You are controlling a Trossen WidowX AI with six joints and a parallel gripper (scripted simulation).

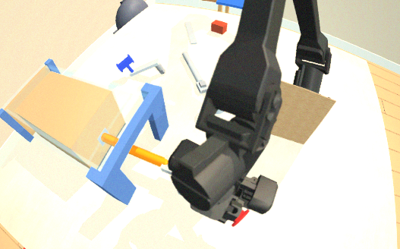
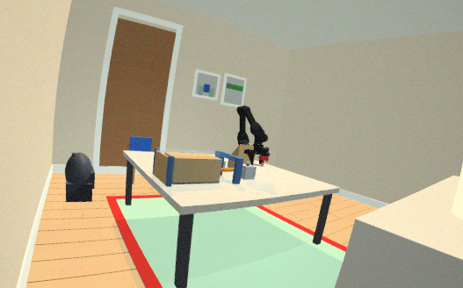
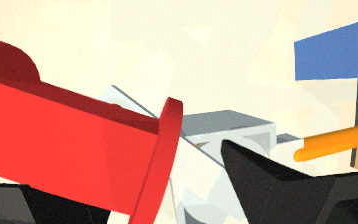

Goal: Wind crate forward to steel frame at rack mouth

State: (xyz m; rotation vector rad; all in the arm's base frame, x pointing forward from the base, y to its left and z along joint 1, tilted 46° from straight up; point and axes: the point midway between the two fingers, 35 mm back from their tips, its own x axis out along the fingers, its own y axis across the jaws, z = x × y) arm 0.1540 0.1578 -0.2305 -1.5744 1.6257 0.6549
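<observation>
Now: the winch handle 10 mm behind my gripper tip and 10 mm above it. Round my gripper tip: grey winch: 70 mm below, 50 mm to the right, 20 mm ahead; blue steel frame: 200 mm ahead, 60 mm to the right, 10 mm above; red spool-shaped grip: 40 mm above, 30 mm to the left, 30 mm behind.
</observation>
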